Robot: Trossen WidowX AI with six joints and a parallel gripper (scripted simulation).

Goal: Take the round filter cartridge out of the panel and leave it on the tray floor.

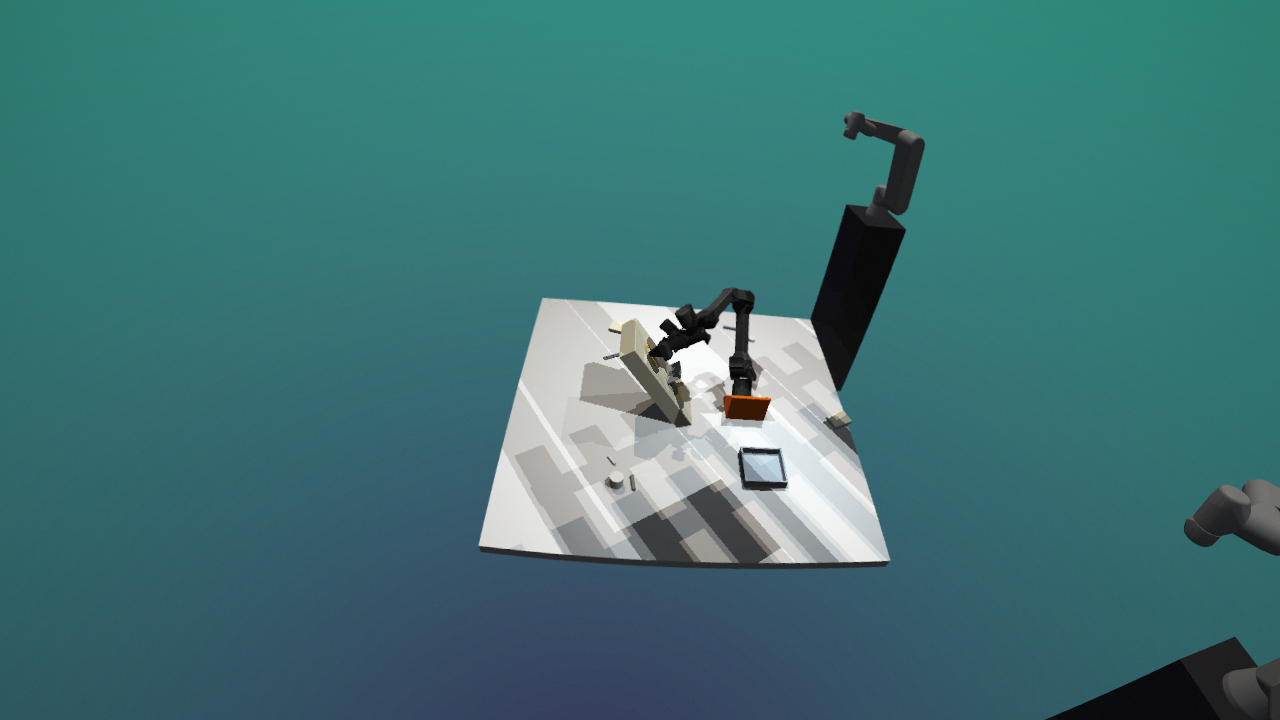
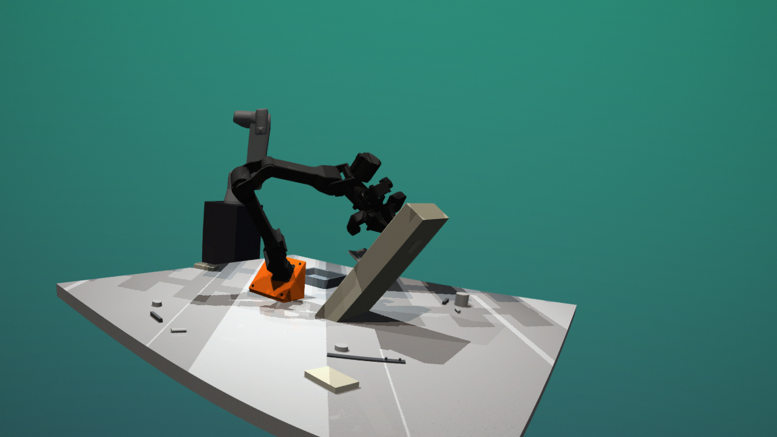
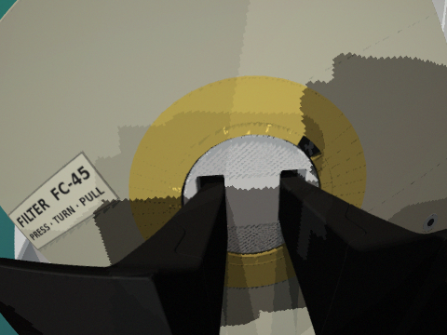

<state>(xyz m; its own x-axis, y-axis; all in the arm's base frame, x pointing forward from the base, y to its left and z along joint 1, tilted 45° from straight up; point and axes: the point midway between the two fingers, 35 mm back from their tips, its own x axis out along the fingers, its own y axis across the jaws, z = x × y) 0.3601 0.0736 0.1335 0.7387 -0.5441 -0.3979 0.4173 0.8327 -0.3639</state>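
Right now the grey round filter cartridge is 1 cm ahead of my gripper tip and 1 cm below it. From my gripper tip the other things lie so: dark tray 39 cm behind, 33 cm to the left, 24 cm below; then beige service panel 4 cm behind, 1 cm to the left, 8 cm below.
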